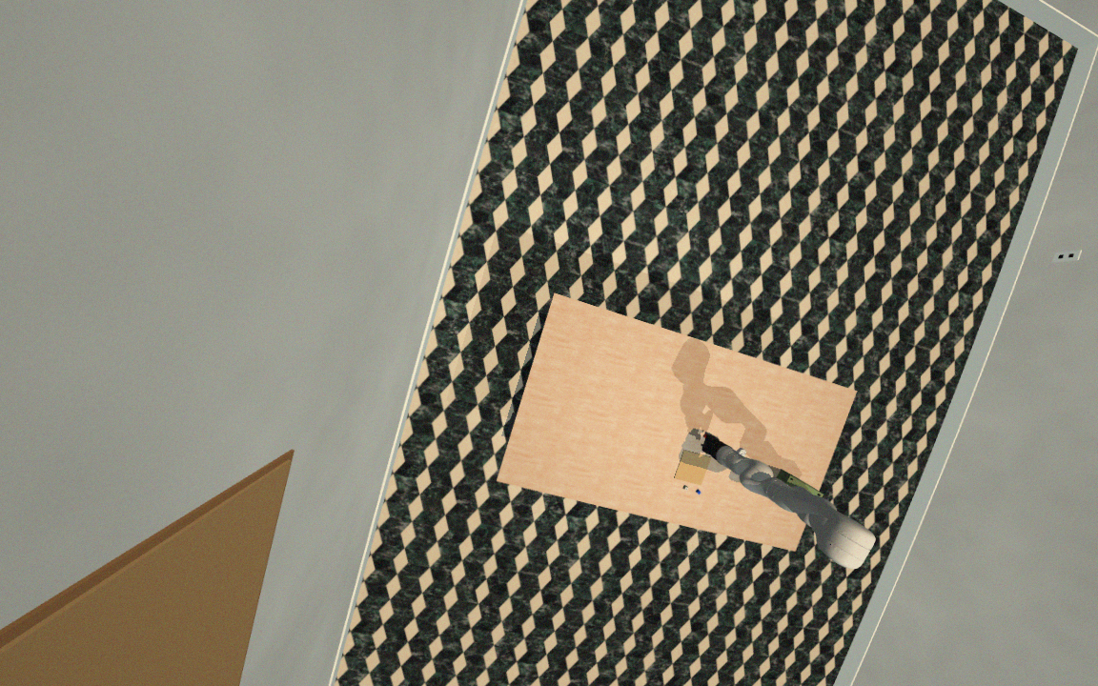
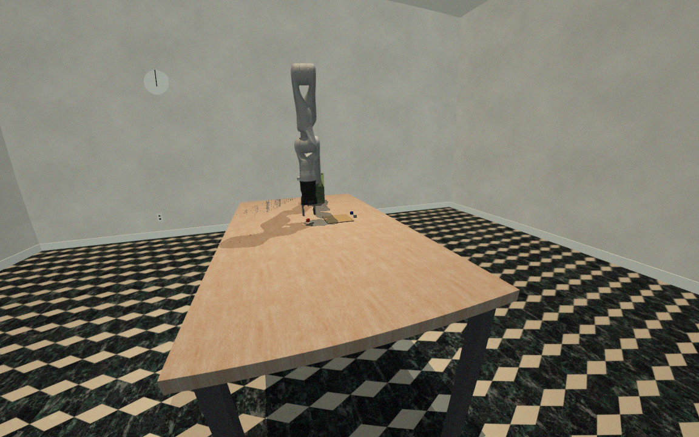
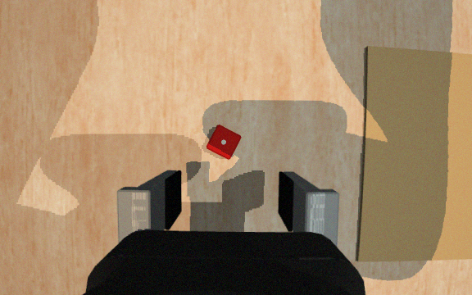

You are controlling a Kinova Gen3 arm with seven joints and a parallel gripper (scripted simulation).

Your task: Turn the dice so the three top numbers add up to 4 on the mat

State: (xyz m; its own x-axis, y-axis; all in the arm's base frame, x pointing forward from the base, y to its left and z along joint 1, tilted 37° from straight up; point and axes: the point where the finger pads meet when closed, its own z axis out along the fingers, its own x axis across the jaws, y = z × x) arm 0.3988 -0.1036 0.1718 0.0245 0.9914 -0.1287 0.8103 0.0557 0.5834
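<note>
Right now the red die is 30 mm behind my hand and 50 mm below it. The rest, counted from my hand: tan mat: 10 mm behind, 160 mm to the left, 60 mm below; then blue die: 70 mm behind, 260 mm to the left, 50 mm below; then white die: 260 mm to the left, 50 mm below.
</note>
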